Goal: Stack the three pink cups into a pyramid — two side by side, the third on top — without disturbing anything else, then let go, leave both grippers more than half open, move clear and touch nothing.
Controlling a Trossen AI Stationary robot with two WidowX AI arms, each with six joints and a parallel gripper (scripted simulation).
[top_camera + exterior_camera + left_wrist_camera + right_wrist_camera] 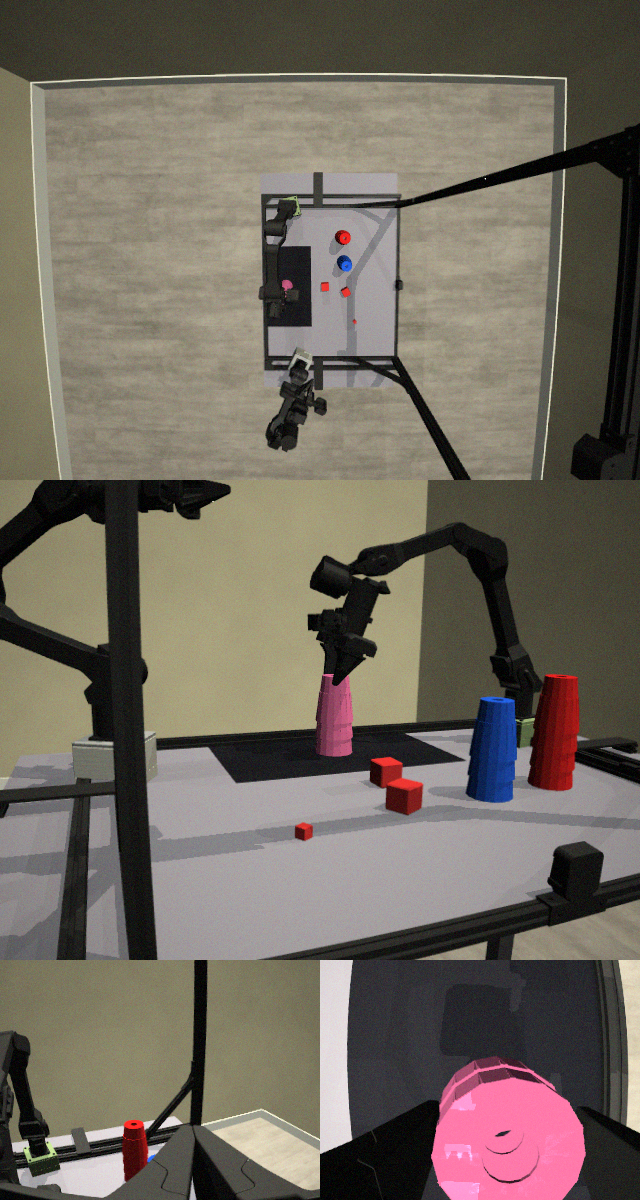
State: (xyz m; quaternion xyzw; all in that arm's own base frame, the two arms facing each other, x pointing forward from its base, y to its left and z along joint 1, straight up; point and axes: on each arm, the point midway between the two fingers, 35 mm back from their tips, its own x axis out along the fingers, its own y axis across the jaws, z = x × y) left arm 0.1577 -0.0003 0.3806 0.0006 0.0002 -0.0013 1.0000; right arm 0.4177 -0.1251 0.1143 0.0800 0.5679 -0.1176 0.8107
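Now: the black mat 10 mm behind my right hand, 10 mm to the left of it and 170 mm below it. The rest, counted from my right hand: red cube: 370 mm behind, 220 mm to the left, 160 mm below.
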